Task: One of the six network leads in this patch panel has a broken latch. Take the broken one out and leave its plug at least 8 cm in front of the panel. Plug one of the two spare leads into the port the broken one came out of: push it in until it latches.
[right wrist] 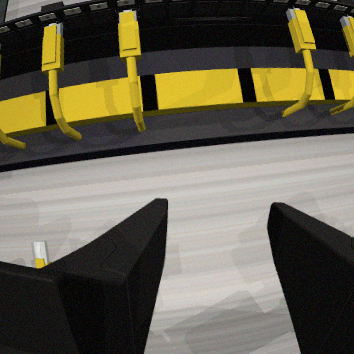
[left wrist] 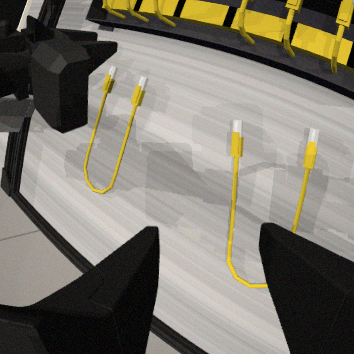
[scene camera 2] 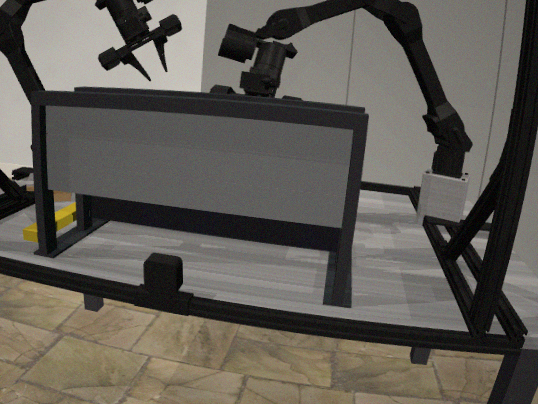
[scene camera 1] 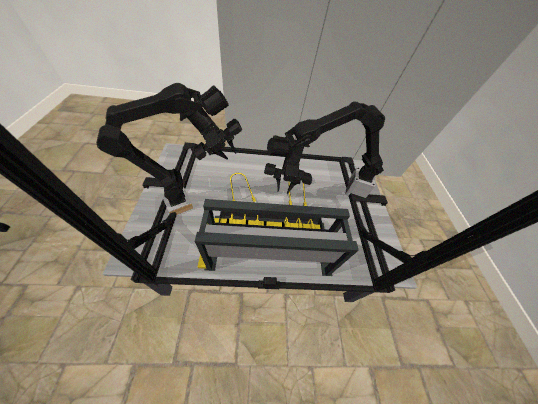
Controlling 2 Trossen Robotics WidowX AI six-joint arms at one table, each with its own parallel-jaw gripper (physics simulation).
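Frame: origin at the left arm's base, x right, y ahead, z up, level; centimetres.
Where they show: left gripper, fingertip midpoint: (left wrist: 209,236) (scene camera 2: 158,76) (scene camera 1: 231,156); right gripper, fingertip midpoint: (right wrist: 219,212) (left wrist: 105,41) (scene camera 1: 282,192); left arm's base, origin of the base link: (scene camera 1: 176,198); right arm's base, origin of the base link: (scene camera 2: 447,173) (scene camera 1: 365,176).
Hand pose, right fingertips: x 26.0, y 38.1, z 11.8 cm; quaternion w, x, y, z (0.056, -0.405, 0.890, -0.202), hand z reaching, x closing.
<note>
Each offset is from my right fingertips to the top centre of the thing. "spot": to the spot under its first point.
The patch panel {dy -11.4, dx +11.6, dz +10.0 cm} (scene camera 1: 275,209) (scene camera 2: 200,160) stands near the table's front edge, its back toward scene camera 2. Yellow network leads sit in its ports; plugs {spot: dy +0.8, dx +13.5, dz -6.8 cm} (right wrist: 52,47) {spot: dy -3.5, dx +10.7, dz -6.8 cm} (right wrist: 129,34) {spot: dy -13.6, dx +4.2, dz -6.8 cm} (right wrist: 301,30) show in the right wrist view. I cannot tell which latch is broken. Two U-shaped spare leads lie on the table: one (left wrist: 102,191) (scene camera 1: 304,195), the other {spot: dy -4.4, dx -19.4, dz -15.6 cm} (left wrist: 232,200) (scene camera 1: 231,185). My left gripper (scene camera 1: 229,153) (scene camera 2: 158,75) (left wrist: 209,236) is partly open and empty, above the table behind the panel. My right gripper (scene camera 1: 283,191) (right wrist: 219,212) is partly open and empty, close behind the panel; the panel hides its fingers in scene camera 2.
A yellow strip with black gaps (right wrist: 197,86) runs along the panel beneath the leads. A yellow bar {spot: dy -33.8, dx +1.5, dz -12.3 cm} (scene camera 2: 65,216) lies by the panel's left leg. A black frame rail (scene camera 2: 300,322) with a black block (scene camera 2: 163,272) runs along the table's front edge.
</note>
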